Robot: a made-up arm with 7 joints. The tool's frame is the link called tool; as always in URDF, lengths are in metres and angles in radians. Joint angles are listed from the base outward.
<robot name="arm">
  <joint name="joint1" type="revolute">
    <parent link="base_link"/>
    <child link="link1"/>
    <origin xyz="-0.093 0.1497 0.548" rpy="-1.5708 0 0"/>
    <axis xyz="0 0 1"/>
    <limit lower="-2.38" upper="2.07"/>
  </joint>
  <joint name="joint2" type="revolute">
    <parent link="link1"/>
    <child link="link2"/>
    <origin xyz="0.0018 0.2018 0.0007" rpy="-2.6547 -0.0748 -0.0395"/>
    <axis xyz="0 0 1"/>
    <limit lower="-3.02" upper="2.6"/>
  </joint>
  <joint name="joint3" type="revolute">
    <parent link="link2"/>
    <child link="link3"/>
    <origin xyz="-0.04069 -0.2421 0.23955" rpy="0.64 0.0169 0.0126"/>
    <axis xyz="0 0 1"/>
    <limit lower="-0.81" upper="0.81"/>
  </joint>
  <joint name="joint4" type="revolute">
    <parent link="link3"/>
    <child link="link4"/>
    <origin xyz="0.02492 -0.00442 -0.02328" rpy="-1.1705 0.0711 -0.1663"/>
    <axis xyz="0 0 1"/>
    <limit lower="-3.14" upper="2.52"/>
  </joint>
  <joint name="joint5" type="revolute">
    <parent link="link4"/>
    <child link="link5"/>
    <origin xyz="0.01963 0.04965 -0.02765" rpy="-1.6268 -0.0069 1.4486"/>
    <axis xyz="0 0 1"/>
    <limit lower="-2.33" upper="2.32"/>
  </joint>
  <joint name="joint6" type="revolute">
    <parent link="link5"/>
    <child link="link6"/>
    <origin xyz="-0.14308 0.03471 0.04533" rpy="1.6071 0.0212 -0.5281"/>
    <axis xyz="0 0 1"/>
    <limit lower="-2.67" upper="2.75"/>
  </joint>
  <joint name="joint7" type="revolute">
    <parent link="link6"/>
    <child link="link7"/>
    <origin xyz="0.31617 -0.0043 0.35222" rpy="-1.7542 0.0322 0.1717"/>
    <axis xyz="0 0 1"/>
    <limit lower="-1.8" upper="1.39"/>
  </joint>
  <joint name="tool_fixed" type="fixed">
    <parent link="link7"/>
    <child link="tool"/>
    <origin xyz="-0.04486 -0.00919 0.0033" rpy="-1.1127 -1.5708 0"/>
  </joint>
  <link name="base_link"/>
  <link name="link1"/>
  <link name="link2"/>
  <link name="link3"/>
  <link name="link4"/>
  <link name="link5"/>
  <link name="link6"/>
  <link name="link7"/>
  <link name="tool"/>
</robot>
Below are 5 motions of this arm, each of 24 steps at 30 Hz.
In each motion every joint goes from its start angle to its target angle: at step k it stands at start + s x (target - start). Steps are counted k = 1, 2, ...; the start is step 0. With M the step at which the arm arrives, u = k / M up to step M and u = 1 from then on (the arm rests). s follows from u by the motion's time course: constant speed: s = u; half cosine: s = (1 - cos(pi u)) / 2; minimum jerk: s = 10 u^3 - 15 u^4 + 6 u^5.
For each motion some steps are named. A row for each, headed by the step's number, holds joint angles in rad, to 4 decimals.
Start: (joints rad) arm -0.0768 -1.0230 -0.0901 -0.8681 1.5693 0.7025 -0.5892
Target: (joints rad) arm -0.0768 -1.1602 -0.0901 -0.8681 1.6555 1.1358 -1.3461
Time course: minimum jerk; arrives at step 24
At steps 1, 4, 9, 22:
1: -0.0768 -1.0231 -0.0901 -0.8681 1.5694 0.7028 -0.5897
4: -0.0768 -1.0279 -0.0901 -0.8681 1.5724 0.7179 -0.6161
9: -0.0768 -1.0608 -0.0901 -0.8681 1.5930 0.8217 -0.7975
22: -0.0768 -1.1595 -0.0901 -0.8681 1.6551 1.1336 -1.3422

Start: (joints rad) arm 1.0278 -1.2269 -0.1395 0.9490 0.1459 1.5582 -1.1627
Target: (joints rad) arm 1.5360 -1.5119 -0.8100 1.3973 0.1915 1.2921 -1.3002
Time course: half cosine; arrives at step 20
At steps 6, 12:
6: 1.1325 -1.2856 -0.2777 1.0414 0.1553 1.5034 -1.1910
12: 1.3604 -1.4134 -0.5783 1.2424 0.1757 1.3840 -1.2527

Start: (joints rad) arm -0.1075 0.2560 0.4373 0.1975 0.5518 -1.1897 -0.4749
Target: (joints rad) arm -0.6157 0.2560 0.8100 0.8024 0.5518 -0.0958 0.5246
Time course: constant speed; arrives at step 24
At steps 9, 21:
9: -0.2981 0.2560 0.5771 0.4243 0.5518 -0.7795 -0.1001
21: -0.5522 0.2560 0.7634 0.7268 0.5518 -0.2325 0.3997

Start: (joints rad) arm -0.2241 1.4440 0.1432 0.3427 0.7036 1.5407 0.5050
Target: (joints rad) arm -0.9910 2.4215 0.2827 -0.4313 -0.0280 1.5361 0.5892
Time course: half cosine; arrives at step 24
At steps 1, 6, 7, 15, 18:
1: -0.2274 1.4482 0.1438 0.3394 0.7005 1.5407 0.5054
6: -0.3364 1.5872 0.1636 0.2294 0.5965 1.5400 0.5173
7: -0.3741 1.6352 0.1705 0.1913 0.5605 1.5398 0.5215
15: -0.7543 2.1198 0.2396 -0.1924 0.1978 1.5375 0.5632
18: -0.8787 2.2783 0.2623 -0.3180 0.0791 1.5368 0.5769

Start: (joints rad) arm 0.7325 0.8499 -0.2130 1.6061 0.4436 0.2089 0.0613
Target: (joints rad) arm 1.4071 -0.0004 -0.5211 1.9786 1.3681 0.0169 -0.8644
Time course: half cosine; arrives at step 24
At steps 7, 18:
7: 0.8645 0.6836 -0.2733 1.6790 0.6245 0.1713 -0.1198
18: 1.3083 0.1241 -0.4760 1.9240 1.2327 0.0450 -0.7288

